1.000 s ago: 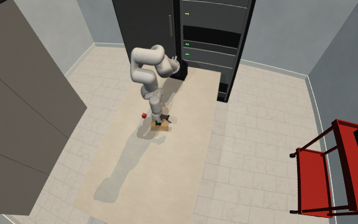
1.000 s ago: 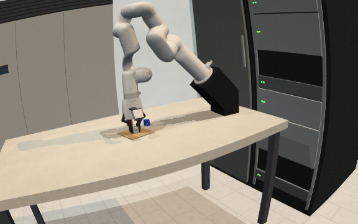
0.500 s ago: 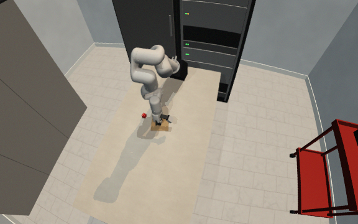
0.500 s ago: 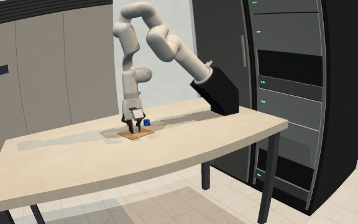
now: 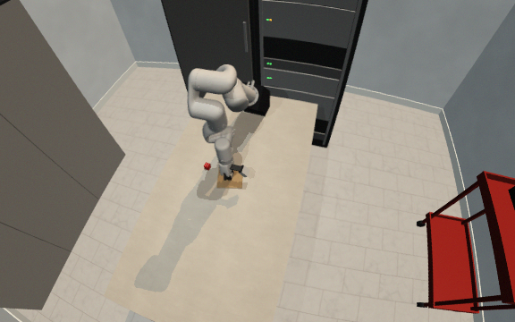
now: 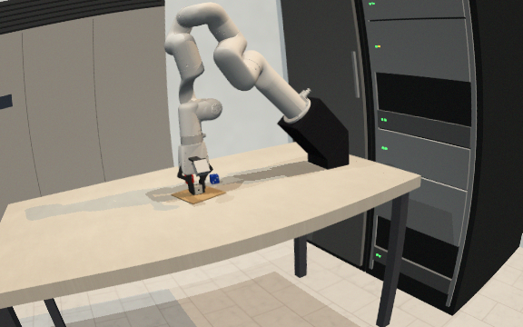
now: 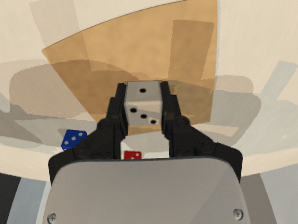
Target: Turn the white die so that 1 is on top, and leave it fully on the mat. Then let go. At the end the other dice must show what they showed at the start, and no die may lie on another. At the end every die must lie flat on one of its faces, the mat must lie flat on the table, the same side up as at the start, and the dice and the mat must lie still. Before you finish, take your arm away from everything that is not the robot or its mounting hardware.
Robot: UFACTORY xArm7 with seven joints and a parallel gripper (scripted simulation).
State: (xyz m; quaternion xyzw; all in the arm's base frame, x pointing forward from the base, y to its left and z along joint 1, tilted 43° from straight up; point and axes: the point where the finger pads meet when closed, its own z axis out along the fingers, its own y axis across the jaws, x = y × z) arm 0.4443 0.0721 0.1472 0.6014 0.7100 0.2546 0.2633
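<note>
Now: the white die 1 cm below my hand. Round my hand: red die 15 cm to the right, 1 cm below; then blue die 10 cm to the right, 9 cm behind, 1 cm below; then brown mat 2 cm below.
</note>
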